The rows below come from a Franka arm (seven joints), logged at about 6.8 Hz.
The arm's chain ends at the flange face. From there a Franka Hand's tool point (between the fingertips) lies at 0.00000 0.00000 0.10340 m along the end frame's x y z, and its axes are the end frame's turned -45 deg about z.
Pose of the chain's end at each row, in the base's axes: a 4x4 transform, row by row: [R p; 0 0 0 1], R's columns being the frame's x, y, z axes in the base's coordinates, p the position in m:
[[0.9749, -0.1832, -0.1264, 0.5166], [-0.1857, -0.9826, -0.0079, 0.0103], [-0.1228, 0.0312, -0.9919, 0.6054], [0, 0, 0, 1]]
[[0.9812, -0.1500, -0.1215, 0.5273], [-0.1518, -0.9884, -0.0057, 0.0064], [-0.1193, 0.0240, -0.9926, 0.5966], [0, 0, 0, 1]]
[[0.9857, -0.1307, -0.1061, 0.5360], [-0.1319, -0.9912, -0.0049, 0.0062], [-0.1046, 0.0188, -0.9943, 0.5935], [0, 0, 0, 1]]
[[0.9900, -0.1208, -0.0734, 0.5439], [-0.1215, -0.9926, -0.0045, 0.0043], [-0.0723, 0.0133, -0.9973, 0.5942], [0, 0, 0, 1]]
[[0.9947, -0.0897, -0.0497, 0.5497], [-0.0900, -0.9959, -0.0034, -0.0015], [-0.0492, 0.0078, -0.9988, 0.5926], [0, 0, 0, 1]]
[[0.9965, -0.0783, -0.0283, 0.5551], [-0.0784, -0.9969, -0.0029, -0.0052], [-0.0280, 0.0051, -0.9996, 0.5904], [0, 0, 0, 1]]
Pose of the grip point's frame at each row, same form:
[[0.8189, 0.5598, -0.1264, 0.5035], [0.5635, -0.8261, -0.0079, 0.0095], [-0.1089, -0.0648, -0.9919, 0.5028], [0, 0, 0, 1]]
[[0.7999, 0.5877, -0.1215, 0.5147], [0.5916, -0.8062, -0.0057, 0.0058], [-0.1013, -0.0674, -0.9926, 0.4940], [0, 0, 0, 1]]
[[0.7894, 0.6046, -0.1061, 0.5250], [0.6076, -0.7942, -0.0049, 0.0057], [-0.0873, -0.0607, -0.9943, 0.4907], [0, 0, 0, 1]]
[[0.7855, 0.6146, -0.0734, 0.5363], [0.6160, -0.7878, -0.0045, 0.0038], [-0.0605, -0.0417, -0.9973, 0.4911], [0, 0, 0, 1]]
[[0.7668, 0.6399, -0.0497, 0.5446], [0.6406, -0.7678, -0.0034, -0.0019], [-0.0403, -0.0293, -0.9988, 0.4893], [0, 0, 0, 1]]
[[0.7600, 0.6493, -0.0283, 0.5522], [0.6495, -0.7604, -0.0029, -0.0055], [-0.0234, -0.0162, -0.9996, 0.4870], [0, 0, 0, 1]]

